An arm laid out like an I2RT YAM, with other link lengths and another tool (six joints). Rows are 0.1 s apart.
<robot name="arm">
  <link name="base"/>
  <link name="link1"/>
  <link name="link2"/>
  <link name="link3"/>
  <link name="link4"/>
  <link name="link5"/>
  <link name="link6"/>
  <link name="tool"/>
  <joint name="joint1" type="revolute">
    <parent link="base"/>
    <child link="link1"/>
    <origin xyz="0 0 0.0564" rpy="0 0 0"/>
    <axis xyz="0 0 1"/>
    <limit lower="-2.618" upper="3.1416"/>
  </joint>
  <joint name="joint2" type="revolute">
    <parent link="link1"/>
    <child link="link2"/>
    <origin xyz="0.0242 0.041 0.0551" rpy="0 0 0"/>
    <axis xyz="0 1 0"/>
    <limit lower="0" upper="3.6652"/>
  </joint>
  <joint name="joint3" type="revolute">
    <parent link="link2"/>
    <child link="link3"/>
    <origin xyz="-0.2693 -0.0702 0" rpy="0 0 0"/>
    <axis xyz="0 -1 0"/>
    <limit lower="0" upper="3.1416"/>
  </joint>
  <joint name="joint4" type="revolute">
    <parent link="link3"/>
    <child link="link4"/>
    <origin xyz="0.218 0.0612 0.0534" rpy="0 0 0"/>
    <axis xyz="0 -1 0"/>
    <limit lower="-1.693" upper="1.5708"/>
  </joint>
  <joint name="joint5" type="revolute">
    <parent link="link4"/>
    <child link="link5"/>
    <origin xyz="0.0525 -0.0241 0.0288" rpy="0 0 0"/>
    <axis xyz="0 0 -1"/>
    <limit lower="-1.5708" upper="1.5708"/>
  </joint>
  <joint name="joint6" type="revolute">
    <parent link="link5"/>
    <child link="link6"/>
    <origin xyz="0.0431 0 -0.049" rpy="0 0 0"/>
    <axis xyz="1 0 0"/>
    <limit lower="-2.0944" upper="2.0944"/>
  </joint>
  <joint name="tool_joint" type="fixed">
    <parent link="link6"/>
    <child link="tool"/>
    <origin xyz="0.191 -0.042 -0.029" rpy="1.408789 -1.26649 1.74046"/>
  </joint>
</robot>
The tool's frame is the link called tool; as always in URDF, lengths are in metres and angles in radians.
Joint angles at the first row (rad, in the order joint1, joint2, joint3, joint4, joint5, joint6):
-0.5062, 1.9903, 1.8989, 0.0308, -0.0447, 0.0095
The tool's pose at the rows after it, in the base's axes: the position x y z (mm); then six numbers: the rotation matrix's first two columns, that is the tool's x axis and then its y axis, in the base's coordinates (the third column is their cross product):
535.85 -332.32 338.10 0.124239 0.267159 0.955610 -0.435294 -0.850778 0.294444
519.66 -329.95 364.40 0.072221 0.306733 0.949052 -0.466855 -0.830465 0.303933
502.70 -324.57 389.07 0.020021 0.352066 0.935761 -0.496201 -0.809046 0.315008
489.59 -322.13 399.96 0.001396 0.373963 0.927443 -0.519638 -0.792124 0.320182
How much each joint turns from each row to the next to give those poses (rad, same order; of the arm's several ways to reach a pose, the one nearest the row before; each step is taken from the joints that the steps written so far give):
-0.0046, -0.0445, -0.0321, 0.0103, 0.0185, -0.0094
-0.0046, -0.0731, -0.0799, 0.0798, 0.0117, -0.0084
-0.0012, -0.0748, -0.0891, 0.0904, 0.0110, -0.0136
-0.0001, -0.0473, -0.0575, 0.0456, 0.0173, -0.0095

